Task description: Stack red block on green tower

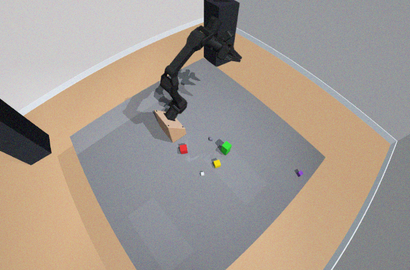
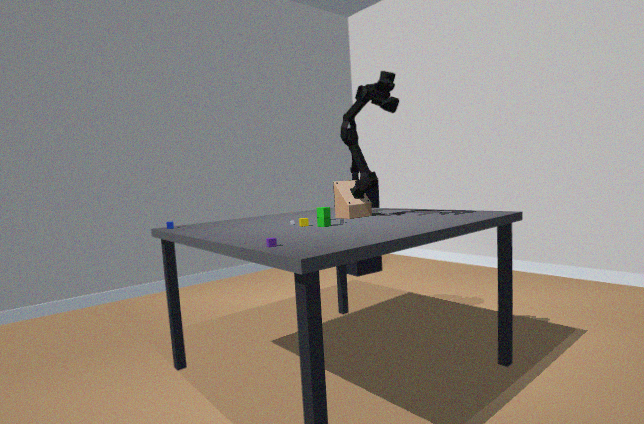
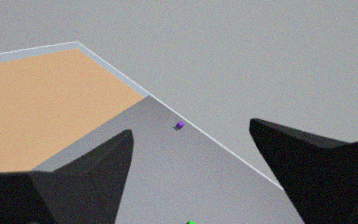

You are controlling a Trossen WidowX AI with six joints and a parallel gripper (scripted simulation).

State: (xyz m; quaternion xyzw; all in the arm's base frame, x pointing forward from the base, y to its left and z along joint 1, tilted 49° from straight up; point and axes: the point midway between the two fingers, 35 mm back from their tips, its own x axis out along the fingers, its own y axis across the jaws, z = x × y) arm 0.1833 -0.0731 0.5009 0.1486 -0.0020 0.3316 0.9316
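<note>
Now: the red block 20 mm ahead of my gripper tip, 370 mm to the right of it and 490 mm below it. From my gripper tip the other things lie so: yellow block 210 mm ahead, 250 mm to the right, 490 mm below; then purple block 560 mm ahead, 140 mm to the left, 500 mm below; then small white block 210 mm ahead, 360 mm to the right, 500 mm below.
</note>
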